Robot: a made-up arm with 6 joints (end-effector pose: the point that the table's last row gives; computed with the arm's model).
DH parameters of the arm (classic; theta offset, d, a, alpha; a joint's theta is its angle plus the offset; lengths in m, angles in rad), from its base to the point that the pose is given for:
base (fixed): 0.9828 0 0.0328 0
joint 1: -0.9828 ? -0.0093 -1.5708
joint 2: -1.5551 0 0.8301 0
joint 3: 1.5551 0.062 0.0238 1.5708
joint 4: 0 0.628 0.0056 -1.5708
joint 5: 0 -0.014 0.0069 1.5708
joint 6: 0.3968 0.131 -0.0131 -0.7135
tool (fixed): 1.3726 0.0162 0 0
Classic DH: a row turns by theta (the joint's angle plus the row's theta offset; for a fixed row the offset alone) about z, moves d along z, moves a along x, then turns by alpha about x.
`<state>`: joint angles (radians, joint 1 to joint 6).
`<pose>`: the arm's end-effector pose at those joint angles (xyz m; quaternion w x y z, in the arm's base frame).
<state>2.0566 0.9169 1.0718 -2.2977 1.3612 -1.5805</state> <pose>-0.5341 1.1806 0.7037 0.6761 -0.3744 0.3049 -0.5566</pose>
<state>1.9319 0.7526 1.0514 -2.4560 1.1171 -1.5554</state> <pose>-0.3969 1.2054 0.9247 0.7225 -0.3521 0.2792 -0.5254</pose>
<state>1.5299 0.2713 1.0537 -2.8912 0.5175 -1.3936</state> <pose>0.0180 0.9656 1.4381 0.7559 -0.2512 0.1806 -0.5770</pose>
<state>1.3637 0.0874 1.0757 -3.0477 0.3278 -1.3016</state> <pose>0.1222 0.7836 1.5636 0.7224 -0.2253 0.1539 -0.6354</pose>
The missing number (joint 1, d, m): 0.4047
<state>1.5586 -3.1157 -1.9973 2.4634 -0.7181 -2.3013</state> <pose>0.0061 0.7067 -0.2092 0.2070 -0.0785 -0.6138 -0.7577</pose>
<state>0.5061 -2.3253 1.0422 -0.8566 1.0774 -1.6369</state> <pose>-1.0524 -0.6129 0.1507 0.8857 0.2615 0.2828 0.2592</pose>
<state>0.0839 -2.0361 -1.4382 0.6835 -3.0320 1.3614</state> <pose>-0.6139 0.0082 -0.4264 0.2940 -0.4395 -0.0385 0.8479</pose>
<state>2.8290 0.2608 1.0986 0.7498 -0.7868 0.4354</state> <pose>-0.8463 0.3278 1.3940 0.8782 -0.1379 -0.0178 -0.4575</pose>
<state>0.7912 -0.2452 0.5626 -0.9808 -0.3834 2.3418</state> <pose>-0.0187 0.0958 1.9471 0.4300 0.2953 0.0450 -0.8520</pose>
